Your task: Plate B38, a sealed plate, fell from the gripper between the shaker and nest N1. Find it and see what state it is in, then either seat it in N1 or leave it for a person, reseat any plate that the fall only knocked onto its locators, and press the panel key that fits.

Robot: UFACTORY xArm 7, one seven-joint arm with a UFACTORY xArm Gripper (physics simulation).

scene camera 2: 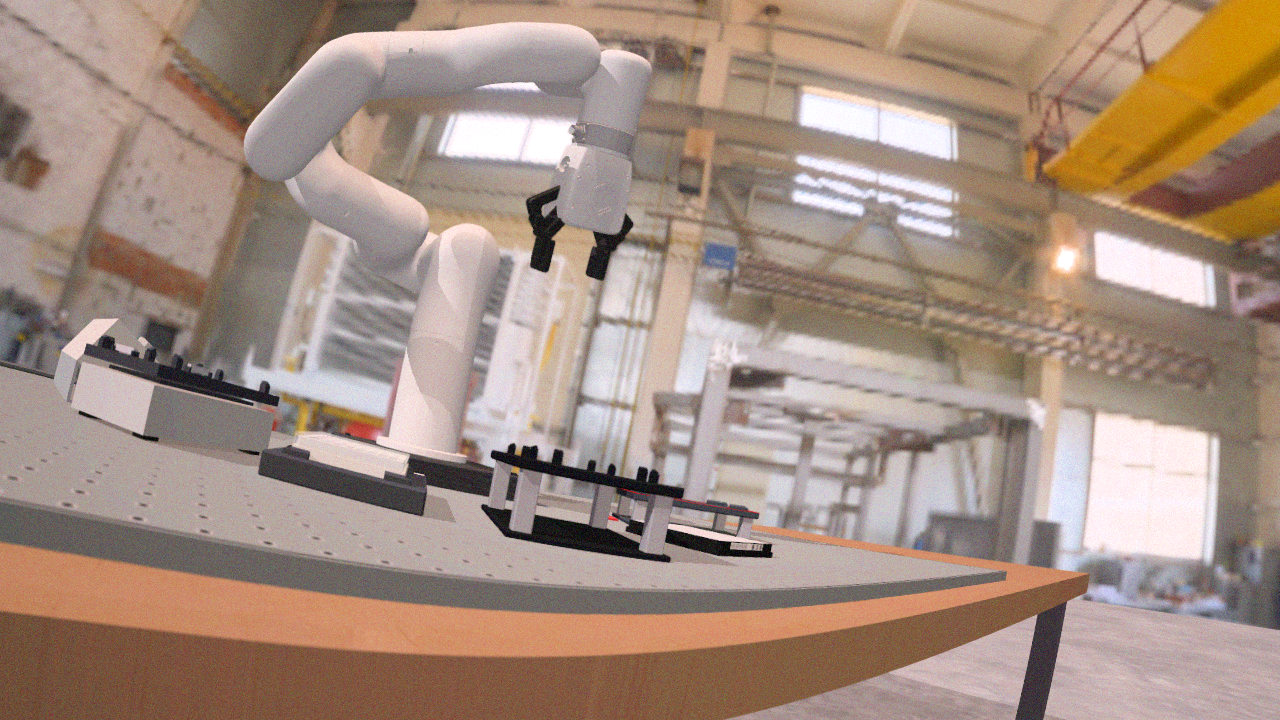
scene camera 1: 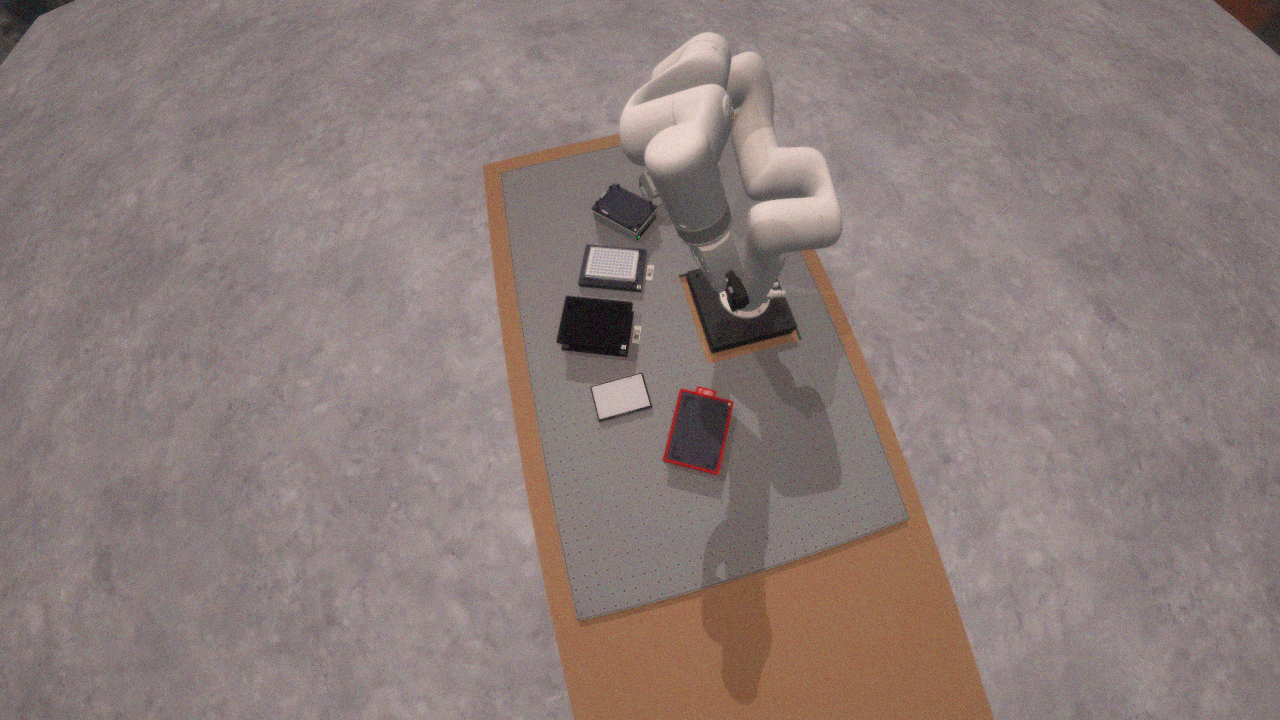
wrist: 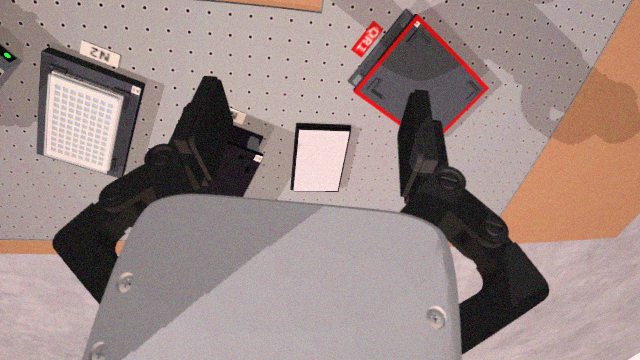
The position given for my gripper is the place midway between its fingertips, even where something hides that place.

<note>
My gripper (scene camera 2: 567, 274) is open, with nothing in its grasp. I also see a button box (scene camera 2: 71, 357) and a shaker (scene camera 2: 167, 402).
My gripper shows as well in scene camera 1 (scene camera 1: 727, 287) and in the wrist view (wrist: 314, 105). The shaker is seen too in scene camera 1 (scene camera 1: 624, 212).
</note>
